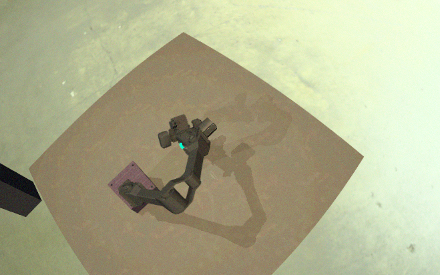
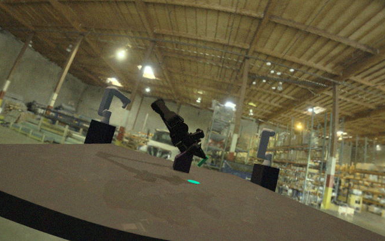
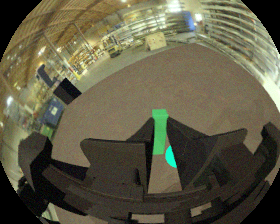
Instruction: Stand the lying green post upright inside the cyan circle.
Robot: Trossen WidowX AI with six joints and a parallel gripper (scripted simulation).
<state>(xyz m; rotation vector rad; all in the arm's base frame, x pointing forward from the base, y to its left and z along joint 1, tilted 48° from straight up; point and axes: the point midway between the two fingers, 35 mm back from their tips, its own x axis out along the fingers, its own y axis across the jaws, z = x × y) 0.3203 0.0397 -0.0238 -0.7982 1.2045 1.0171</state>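
Now: the cyan circle 130 mm below my gripper tip, 30 mm to the right of it and 10 mm ahead of it. Round my gripper tip: green post (20 mm below, 10 mm to the right, 10 mm behind).
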